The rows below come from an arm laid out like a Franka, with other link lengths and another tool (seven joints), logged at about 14 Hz.
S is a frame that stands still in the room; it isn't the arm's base.
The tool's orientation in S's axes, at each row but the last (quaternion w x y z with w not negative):
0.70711, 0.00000, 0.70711, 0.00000
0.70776, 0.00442, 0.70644, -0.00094
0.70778, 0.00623, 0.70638, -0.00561
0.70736, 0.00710, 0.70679, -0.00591
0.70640, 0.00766, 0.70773, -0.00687
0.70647, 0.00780, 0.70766, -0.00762
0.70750, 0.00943, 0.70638, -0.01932
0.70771, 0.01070, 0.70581, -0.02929
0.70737, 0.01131, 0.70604, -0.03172
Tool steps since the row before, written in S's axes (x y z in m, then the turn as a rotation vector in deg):
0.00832, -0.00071, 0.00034, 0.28, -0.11, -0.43
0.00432, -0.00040, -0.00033, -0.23, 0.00, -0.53
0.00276, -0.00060, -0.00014, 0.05, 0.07, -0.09
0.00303, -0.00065, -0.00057, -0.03, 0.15, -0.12
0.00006, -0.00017, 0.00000, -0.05, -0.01, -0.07
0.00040, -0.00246, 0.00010, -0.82, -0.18, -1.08
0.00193, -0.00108, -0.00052, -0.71, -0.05, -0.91
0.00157, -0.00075, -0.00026, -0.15, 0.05, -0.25
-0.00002, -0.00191, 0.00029, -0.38, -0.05, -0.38
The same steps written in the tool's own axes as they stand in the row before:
-0.00034, -0.00071, 0.00832, 0.43, -0.11, 0.28
0.00034, -0.00037, 0.00432, 0.53, 0.00, -0.23
0.00014, -0.00055, 0.00277, 0.09, 0.07, 0.05
0.00057, -0.00060, 0.00304, 0.12, 0.15, -0.03
0.00000, -0.00017, 0.00006, 0.07, -0.01, -0.05
-0.00010, -0.00245, 0.00045, 1.08, -0.20, -0.81
0.00054, -0.00099, 0.00197, 0.91, -0.07, -0.71
0.00028, -0.00065, 0.00161, 0.25, 0.05, -0.15
-0.00023, -0.00192, 0.00010, 0.38, -0.06, -0.38

